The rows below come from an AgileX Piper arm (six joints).
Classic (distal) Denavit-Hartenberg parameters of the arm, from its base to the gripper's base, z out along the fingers. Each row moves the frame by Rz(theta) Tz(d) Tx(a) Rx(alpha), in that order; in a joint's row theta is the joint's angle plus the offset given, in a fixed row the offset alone. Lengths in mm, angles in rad.
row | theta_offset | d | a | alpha
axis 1 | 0.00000 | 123.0 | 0.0 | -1.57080
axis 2 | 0.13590 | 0.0 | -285.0 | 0.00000
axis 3 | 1.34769 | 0.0 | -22.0 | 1.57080
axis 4 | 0.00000 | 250.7 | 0.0 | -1.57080
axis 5 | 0.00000 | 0.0 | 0.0 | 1.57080
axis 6 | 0.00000 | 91.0 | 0.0 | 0.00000
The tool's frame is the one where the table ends.
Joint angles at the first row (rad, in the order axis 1, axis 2, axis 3, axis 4, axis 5, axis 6):
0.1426, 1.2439, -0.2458, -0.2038, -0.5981, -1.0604
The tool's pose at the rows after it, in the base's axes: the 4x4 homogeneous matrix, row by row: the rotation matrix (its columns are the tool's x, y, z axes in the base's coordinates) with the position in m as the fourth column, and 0 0 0 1 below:
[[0.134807 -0.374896 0.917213 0.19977], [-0.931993 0.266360 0.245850 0.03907], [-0.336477 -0.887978 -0.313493 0.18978], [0 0 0 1]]
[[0.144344 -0.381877 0.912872 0.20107], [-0.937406 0.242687 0.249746 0.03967], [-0.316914 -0.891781 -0.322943 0.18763], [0 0 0 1]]
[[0.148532 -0.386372 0.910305 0.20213], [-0.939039 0.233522 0.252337 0.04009], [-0.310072 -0.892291 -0.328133 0.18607], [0 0 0 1]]
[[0.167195 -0.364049 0.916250 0.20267], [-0.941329 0.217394 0.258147 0.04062], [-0.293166 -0.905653 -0.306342 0.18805], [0 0 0 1]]
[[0.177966 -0.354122 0.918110 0.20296], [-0.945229 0.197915 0.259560 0.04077], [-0.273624 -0.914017 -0.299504 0.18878], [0 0 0 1]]
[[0.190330 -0.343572 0.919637 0.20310], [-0.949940 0.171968 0.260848 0.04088], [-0.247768 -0.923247 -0.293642 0.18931], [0 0 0 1]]
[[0.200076 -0.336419 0.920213 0.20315], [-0.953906 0.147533 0.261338 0.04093], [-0.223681 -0.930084 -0.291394 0.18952], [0 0 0 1]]
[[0.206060 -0.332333 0.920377 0.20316], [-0.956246 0.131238 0.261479 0.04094], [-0.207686 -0.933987 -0.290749 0.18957], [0 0 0 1]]
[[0.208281 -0.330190 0.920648 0.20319], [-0.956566 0.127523 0.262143 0.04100], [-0.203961 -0.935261 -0.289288 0.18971], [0 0 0 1]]
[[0.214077 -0.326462 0.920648 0.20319], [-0.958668 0.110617 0.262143 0.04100], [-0.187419 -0.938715 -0.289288 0.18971], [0 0 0 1]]
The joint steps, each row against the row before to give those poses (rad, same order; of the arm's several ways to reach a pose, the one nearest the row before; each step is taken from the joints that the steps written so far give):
0.0000, 0.0020, -0.0018, 0.0022, -0.0015, -0.0186
0.0000, 0.0140, -0.0021, -0.0074, -0.0024, -0.0177
0.0000, 0.0111, -0.0015, -0.0039, -0.0044, -0.0060
0.0000, 0.0000, 0.0000, -0.0015, -0.0233, -0.0215
0.0001, 0.0000, -0.0006, 0.0000, -0.0066, -0.0224
-0.0001, 0.0000, 0.0000, 0.0000, -0.0062, -0.0289
0.0000, 0.0000, 0.0000, 0.0000, -0.0023, -0.0263
0.0000, 0.0000, 0.0000, 0.0000, -0.0008, -0.0172
0.0000, 0.0000, 0.0000, -0.0006, -0.0015, -0.0038
0.0000, 0.0000, 0.0000, 0.0000, 0.0000, -0.0176

